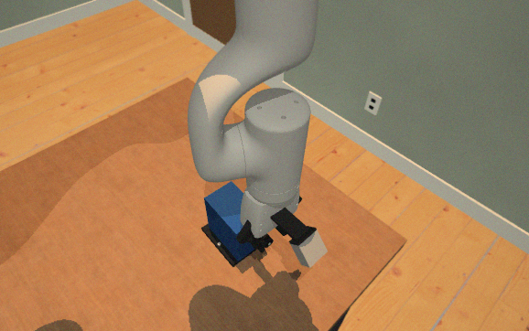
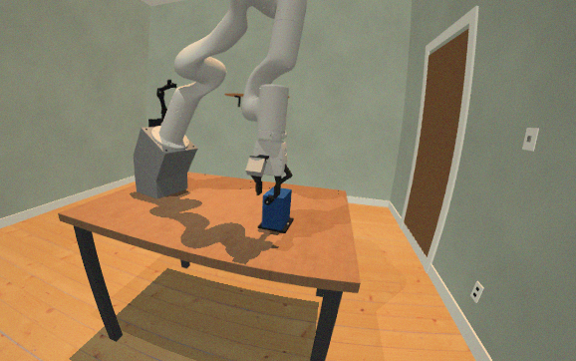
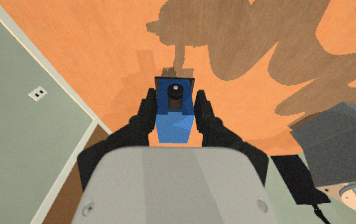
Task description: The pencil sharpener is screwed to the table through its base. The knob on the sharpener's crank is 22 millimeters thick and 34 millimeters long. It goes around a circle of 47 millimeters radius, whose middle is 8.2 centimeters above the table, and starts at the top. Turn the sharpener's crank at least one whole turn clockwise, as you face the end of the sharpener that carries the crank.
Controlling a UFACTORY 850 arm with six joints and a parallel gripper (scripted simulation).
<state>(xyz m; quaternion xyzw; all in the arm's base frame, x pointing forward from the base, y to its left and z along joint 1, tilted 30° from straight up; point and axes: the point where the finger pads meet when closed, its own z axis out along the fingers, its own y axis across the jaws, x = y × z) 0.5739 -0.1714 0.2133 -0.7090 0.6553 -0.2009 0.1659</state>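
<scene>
Now: hand 40 mm above the dark crank knob and 20 mm to the right of it.
</scene>
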